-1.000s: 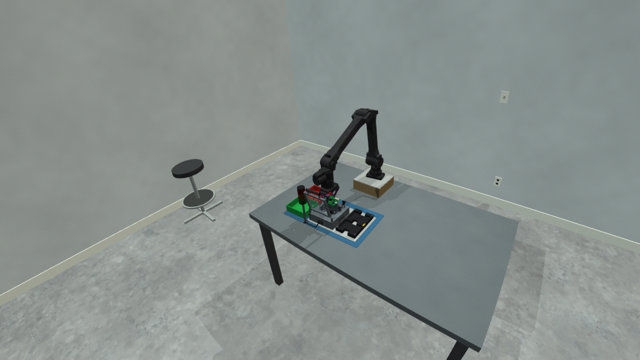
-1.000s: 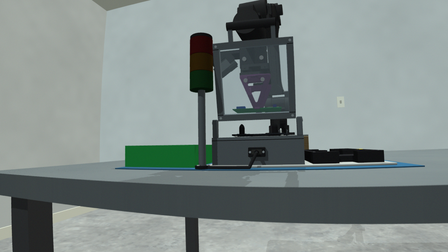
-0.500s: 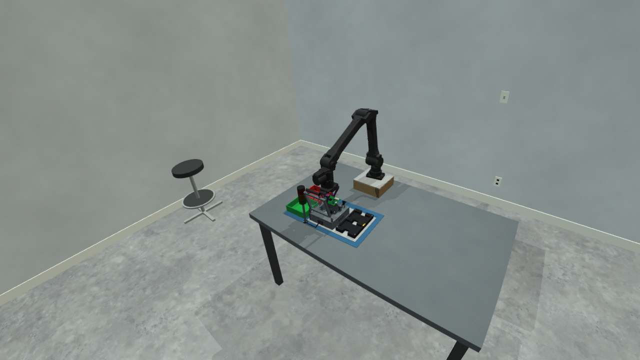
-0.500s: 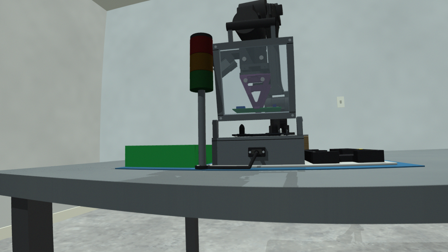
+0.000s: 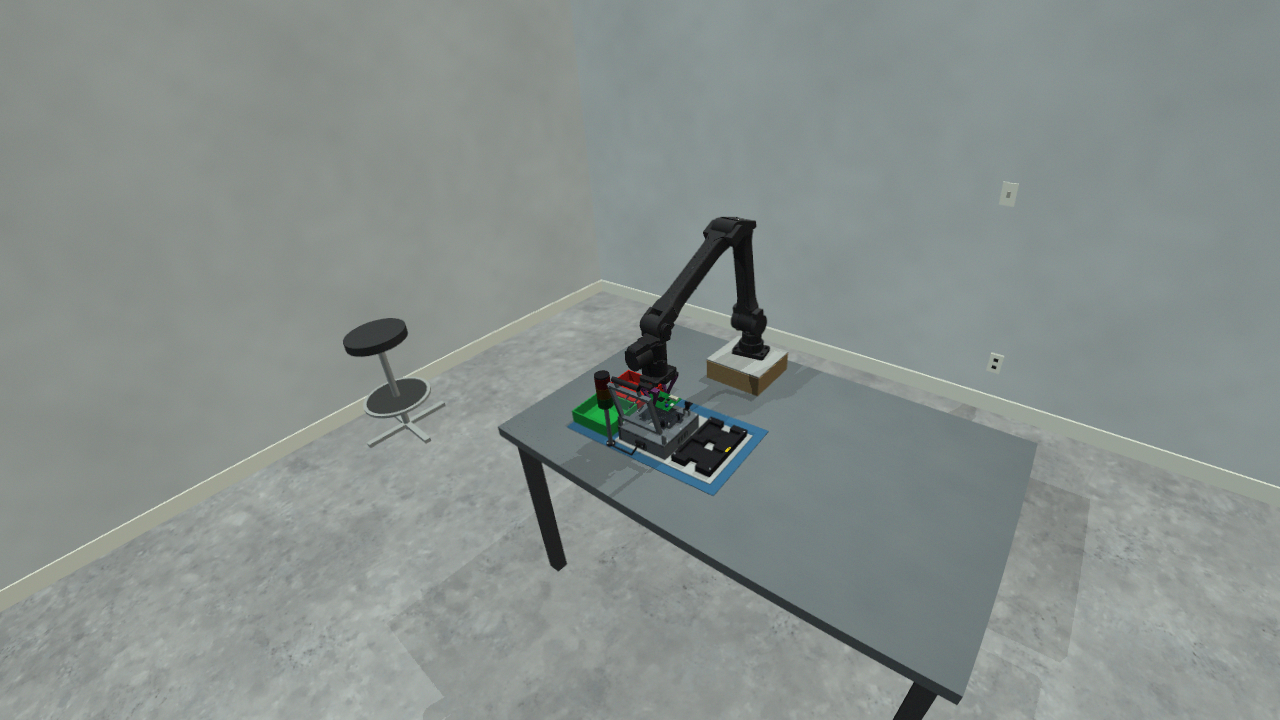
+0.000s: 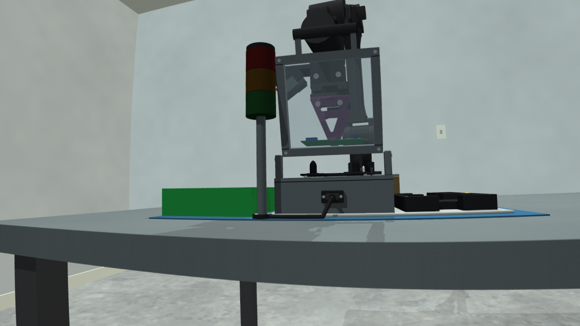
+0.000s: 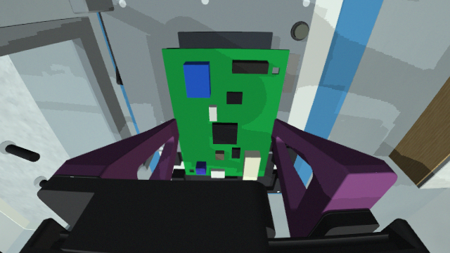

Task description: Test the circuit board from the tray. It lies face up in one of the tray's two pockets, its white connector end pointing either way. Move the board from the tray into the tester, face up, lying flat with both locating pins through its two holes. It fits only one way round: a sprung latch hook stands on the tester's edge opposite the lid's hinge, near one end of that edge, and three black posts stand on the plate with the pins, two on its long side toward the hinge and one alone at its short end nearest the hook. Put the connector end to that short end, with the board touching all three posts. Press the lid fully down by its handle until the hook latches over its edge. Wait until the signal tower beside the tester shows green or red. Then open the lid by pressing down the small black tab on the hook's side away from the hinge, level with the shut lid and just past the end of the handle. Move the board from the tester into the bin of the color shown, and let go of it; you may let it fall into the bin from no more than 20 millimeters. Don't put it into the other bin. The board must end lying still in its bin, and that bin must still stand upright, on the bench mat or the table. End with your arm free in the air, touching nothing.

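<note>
Now: hand right at the green circuit board. The rest, counted from my hand: black tester plate (1 cm ahead, 1 cm to the left, 6 cm below); then black latch hook (5 cm behind, 7 cm to the left, 4 cm below); then clear lid (12 cm ahead, 1 cm to the right, 5 cm above).
</note>
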